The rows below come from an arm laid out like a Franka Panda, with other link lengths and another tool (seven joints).
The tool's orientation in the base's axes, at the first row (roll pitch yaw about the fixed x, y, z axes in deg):
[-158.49, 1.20, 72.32]
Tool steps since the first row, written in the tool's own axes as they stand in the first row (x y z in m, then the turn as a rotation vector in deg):
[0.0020, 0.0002, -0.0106, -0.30, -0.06, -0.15]
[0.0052, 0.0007, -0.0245, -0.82, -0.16, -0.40]
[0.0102, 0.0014, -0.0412, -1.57, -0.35, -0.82]
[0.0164, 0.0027, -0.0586, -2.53, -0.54, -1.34]
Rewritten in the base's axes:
[0.0045, 0.0009, 0.0097, -0.09, -0.28, 0.17]
[0.0109, 0.0025, 0.0224, -0.25, -0.77, 0.45]
[0.0190, 0.0055, 0.0376, -0.49, -1.47, 0.92]
[0.0282, 0.0094, 0.0532, -0.77, -2.38, 1.50]

